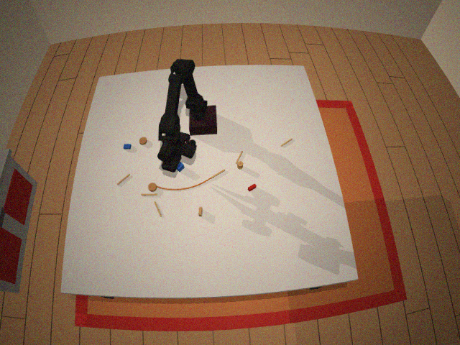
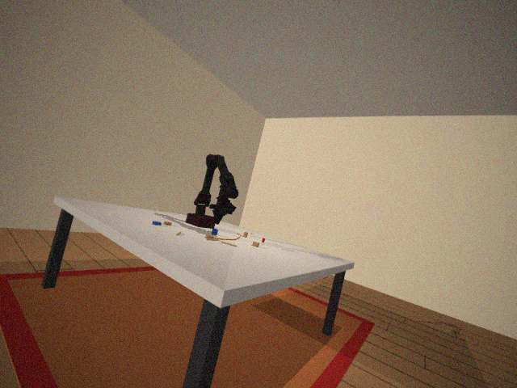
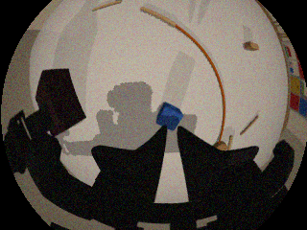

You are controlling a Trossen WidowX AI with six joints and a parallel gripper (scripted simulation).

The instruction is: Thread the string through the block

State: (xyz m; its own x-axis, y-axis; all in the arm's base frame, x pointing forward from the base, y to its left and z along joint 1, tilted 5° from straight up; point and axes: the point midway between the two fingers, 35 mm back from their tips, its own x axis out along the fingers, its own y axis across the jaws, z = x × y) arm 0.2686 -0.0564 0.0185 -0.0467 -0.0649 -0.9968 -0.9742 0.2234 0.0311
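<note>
The blue cube lies 4 cm below my gripper tip. Round my gripper tip: flat blue piece 29 cm to the right, 10 cm behind, 5 cm below; thin stick 17 cm to the left, 6 cm below, 2 cm ahead; wooden block 21 cm ahead, 12 cm to the left, 5 cm below.
</note>
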